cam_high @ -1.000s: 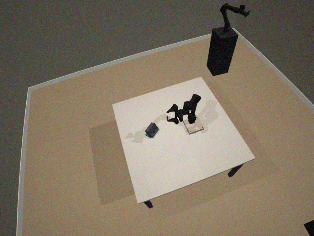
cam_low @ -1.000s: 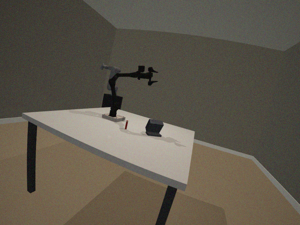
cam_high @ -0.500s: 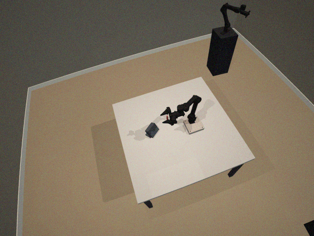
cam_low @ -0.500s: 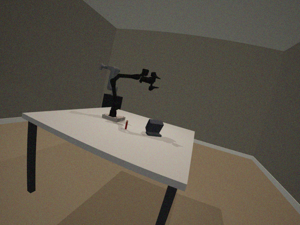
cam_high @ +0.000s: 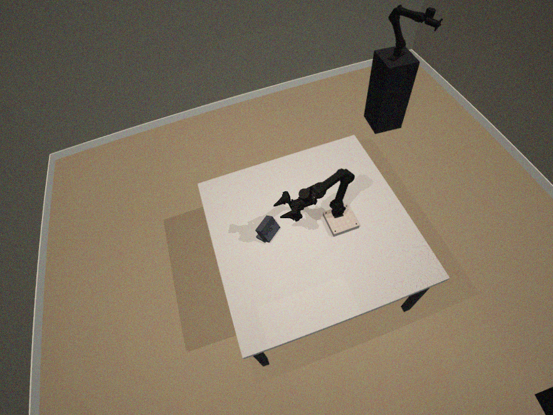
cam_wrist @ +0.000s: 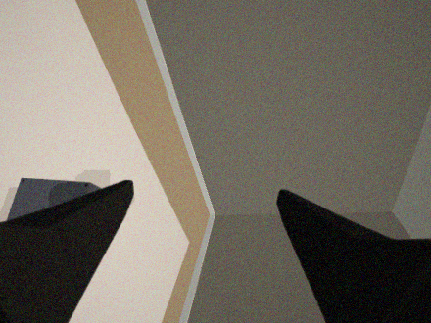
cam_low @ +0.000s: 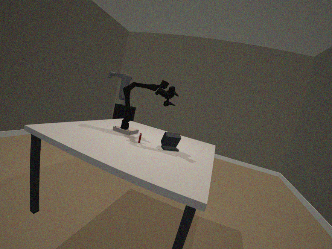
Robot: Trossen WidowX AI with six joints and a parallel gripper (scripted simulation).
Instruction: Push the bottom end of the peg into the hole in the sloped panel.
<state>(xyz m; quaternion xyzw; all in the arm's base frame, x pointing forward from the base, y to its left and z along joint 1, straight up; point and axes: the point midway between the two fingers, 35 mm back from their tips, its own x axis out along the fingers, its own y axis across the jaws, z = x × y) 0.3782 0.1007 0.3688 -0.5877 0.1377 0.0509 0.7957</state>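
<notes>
My gripper tip is now 150 mm past the red square-sided peg, 230 mm to the left of it and 340 mm above it. The rest, counted from my gripper tip: sloped panel: 60 mm ahead, 100 mm to the right, 320 mm below.
</notes>
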